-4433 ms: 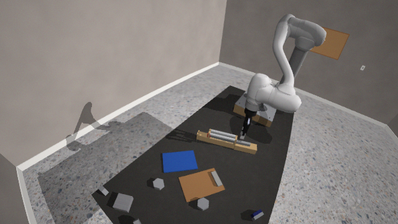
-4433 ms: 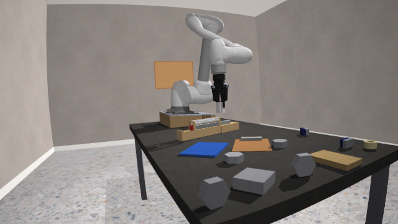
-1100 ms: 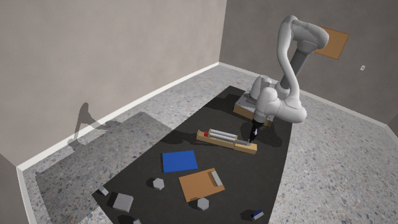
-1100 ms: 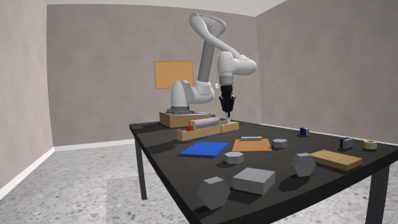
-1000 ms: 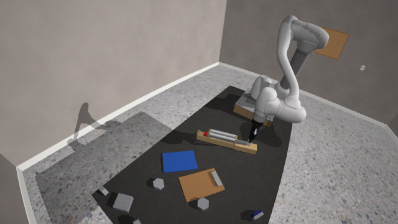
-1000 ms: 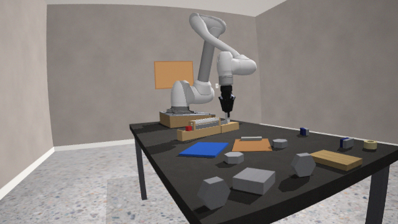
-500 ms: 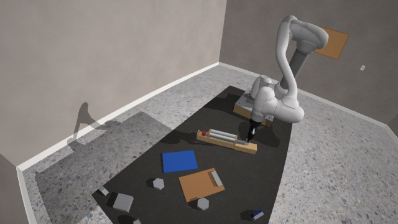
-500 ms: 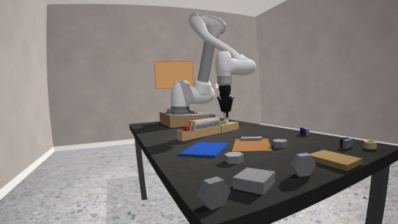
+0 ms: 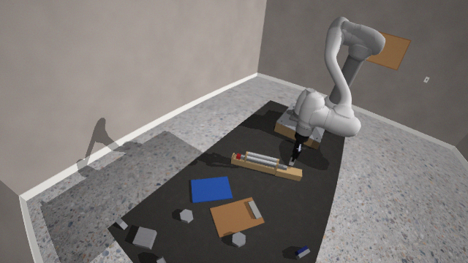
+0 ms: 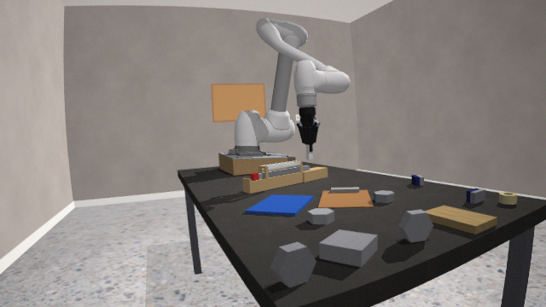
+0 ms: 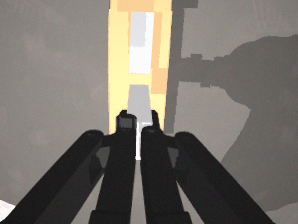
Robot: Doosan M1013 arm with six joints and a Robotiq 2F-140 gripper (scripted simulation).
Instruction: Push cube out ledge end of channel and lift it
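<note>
Now: the red cube 31 cm to the right of my hand, 7 cm below it and 5 cm ahead of it. From my hand the other things lie so: light grey stick 8 cm to the right, 7 cm below, 1 cm ahead; then channel 17 cm to the right, 7 cm below, 3 cm ahead; then grey bar 23 cm to the right, 7 cm below, 3 cm ahead.
</note>
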